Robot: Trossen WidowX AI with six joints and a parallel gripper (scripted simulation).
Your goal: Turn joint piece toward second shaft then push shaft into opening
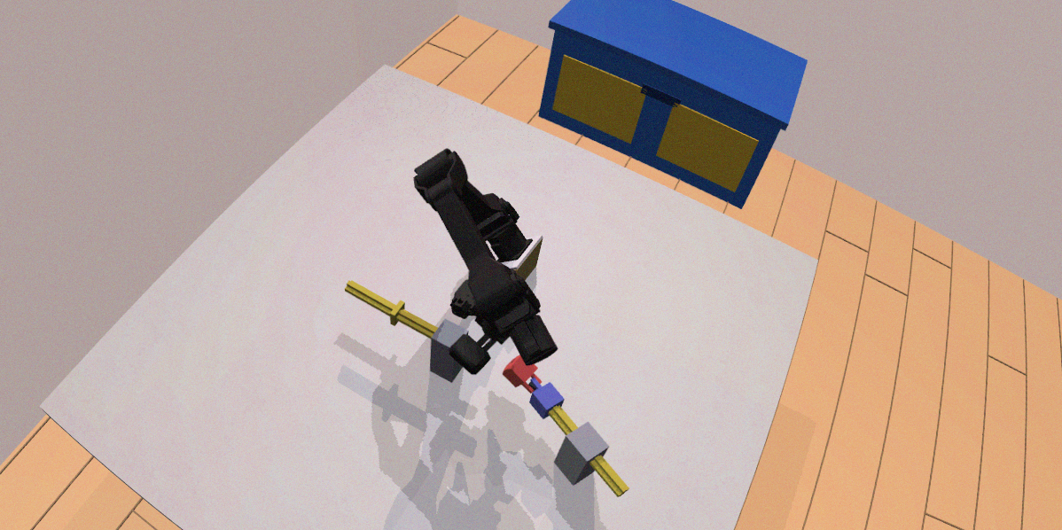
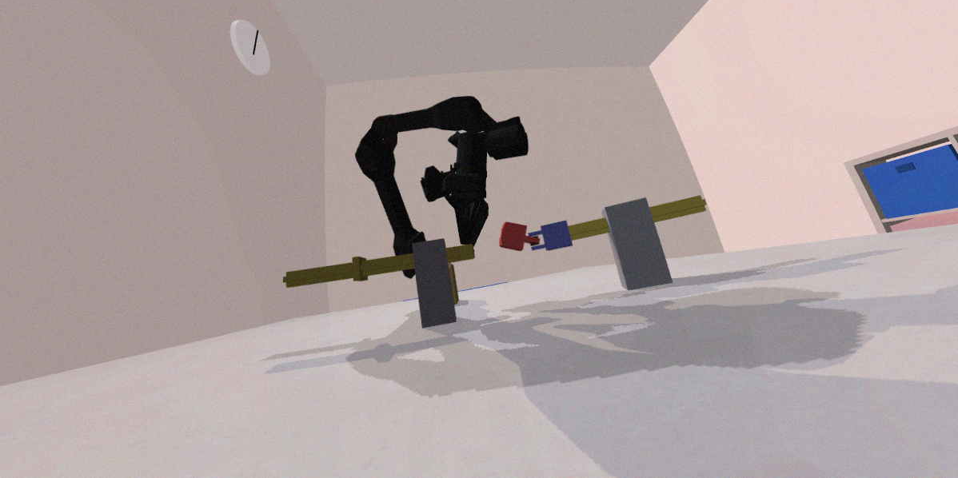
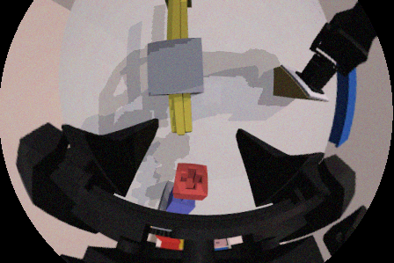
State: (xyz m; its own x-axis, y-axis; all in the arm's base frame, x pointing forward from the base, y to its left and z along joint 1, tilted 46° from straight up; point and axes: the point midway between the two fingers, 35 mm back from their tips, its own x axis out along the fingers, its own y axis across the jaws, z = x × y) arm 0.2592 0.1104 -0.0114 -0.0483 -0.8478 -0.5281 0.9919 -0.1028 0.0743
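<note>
Right now the red joint piece is 8 cm to the left of my gripper tip and 1 cm ahead of it.
</note>
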